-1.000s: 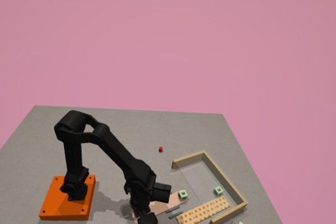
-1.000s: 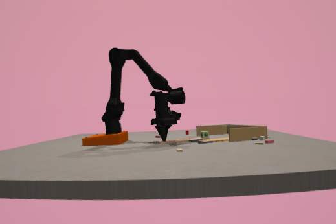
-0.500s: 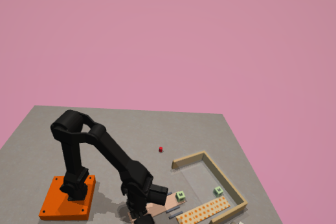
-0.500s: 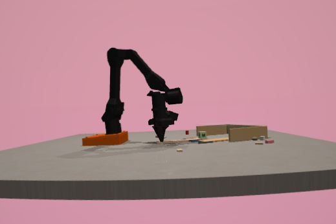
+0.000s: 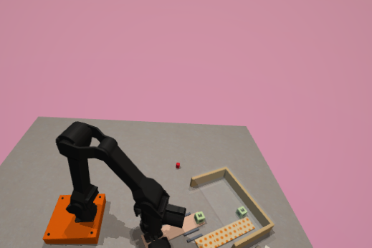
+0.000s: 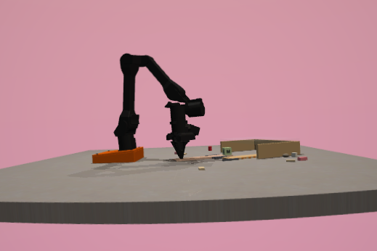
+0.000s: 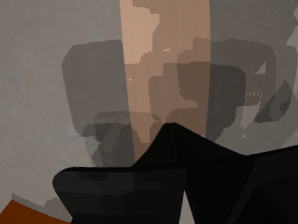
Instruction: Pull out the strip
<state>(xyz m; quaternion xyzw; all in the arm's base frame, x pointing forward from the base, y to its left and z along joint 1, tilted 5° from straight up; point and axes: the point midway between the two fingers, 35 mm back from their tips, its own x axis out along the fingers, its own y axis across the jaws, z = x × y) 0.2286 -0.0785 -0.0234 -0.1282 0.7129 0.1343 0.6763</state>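
Now: gripper tip 80 mm short of the plain peach strip and 30 mm to the right of it. Round my gripper tip: small red block (350 mm to the left, 130 mm ahead, 10 mm above).
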